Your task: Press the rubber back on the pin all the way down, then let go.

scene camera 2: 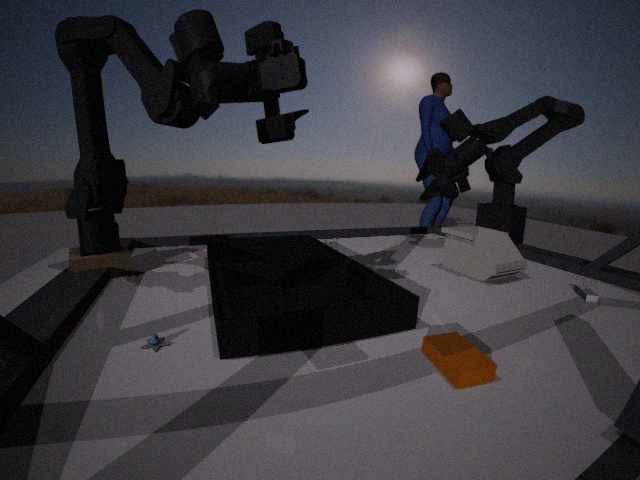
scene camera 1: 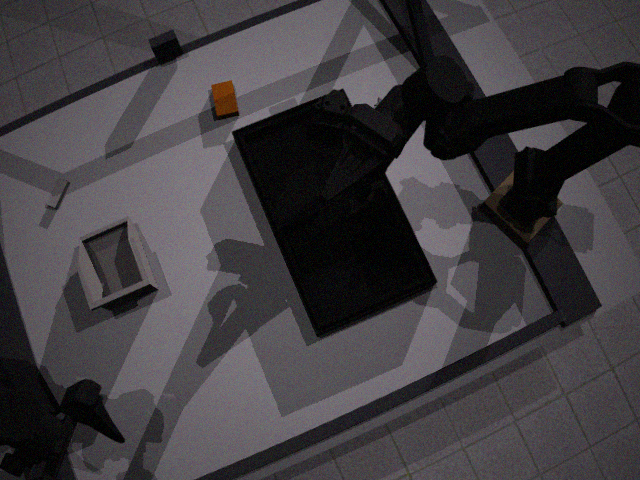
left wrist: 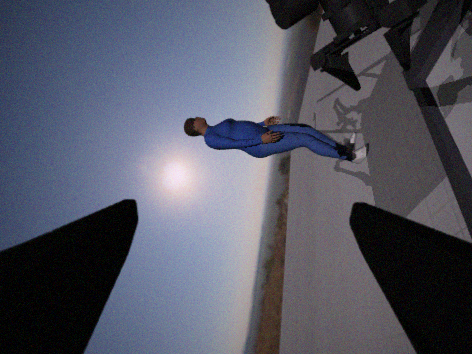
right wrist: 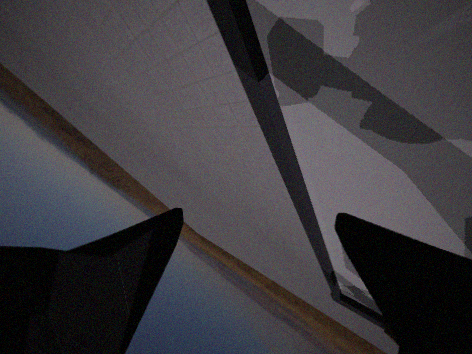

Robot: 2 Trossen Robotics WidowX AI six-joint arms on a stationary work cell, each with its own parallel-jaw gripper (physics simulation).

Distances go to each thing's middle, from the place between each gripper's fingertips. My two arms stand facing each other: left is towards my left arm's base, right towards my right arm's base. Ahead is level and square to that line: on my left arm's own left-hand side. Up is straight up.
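Scene:
The open box (scene camera 1: 113, 268) has my left hand 31 cm to the left of it, 13 cm past it and 29 cm above it.
My right hand is 7 cm to the right of the open box and 10 cm above it, and it is also 32 cm past it. Going by its middle, the open box is nearer to my right hand than to my left hand.

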